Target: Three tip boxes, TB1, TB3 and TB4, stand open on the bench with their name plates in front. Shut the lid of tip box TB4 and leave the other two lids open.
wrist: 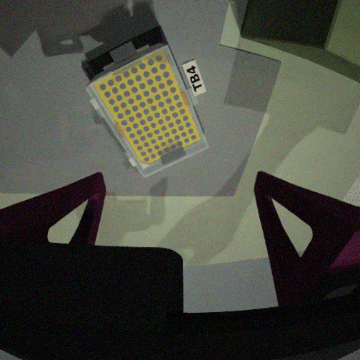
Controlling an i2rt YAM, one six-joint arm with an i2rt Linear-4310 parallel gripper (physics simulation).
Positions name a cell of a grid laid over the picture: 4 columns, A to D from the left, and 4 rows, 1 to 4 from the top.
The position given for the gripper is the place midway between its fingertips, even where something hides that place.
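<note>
The gripper (B3) is in view, and so is a clear lid (B2).
</note>
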